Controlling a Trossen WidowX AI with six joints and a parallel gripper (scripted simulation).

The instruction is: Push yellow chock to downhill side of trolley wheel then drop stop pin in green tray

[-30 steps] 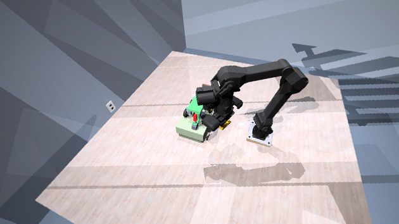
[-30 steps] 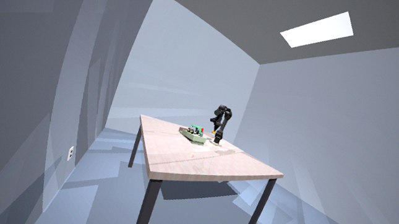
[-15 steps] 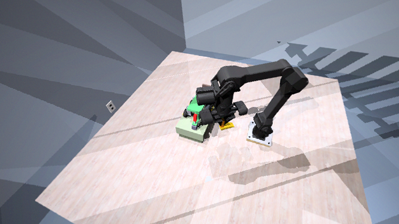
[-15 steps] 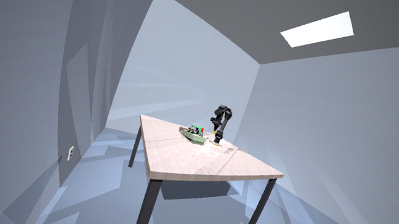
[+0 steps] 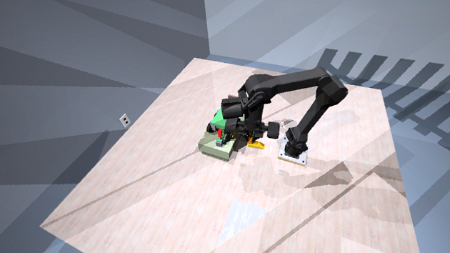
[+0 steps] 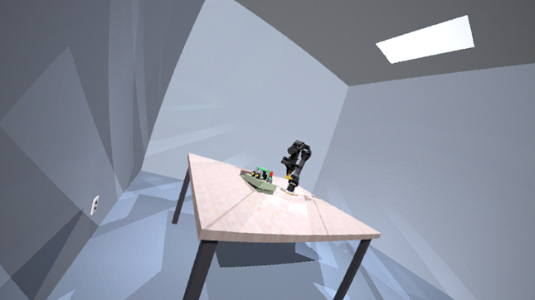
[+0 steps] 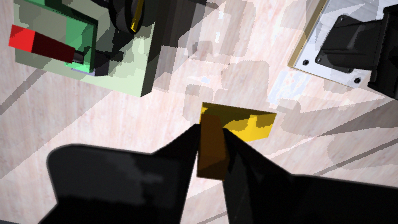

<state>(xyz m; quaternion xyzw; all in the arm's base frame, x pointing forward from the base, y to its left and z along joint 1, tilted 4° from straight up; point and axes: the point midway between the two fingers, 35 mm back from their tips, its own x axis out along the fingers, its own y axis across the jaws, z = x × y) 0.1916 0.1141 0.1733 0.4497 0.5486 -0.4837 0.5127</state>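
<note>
Now: gripper tip 140 mm short of the red-headed stop pin, 50 mm above it and 10 mm to the left of it. Round my gripper tip: yellow chock 20 mm behind, 10 mm below; trolley 150 mm ahead, 110 mm to the right, 70 mm below; grey-green ramp 150 mm ahead, 130 mm below, 110 mm to the right.
</note>
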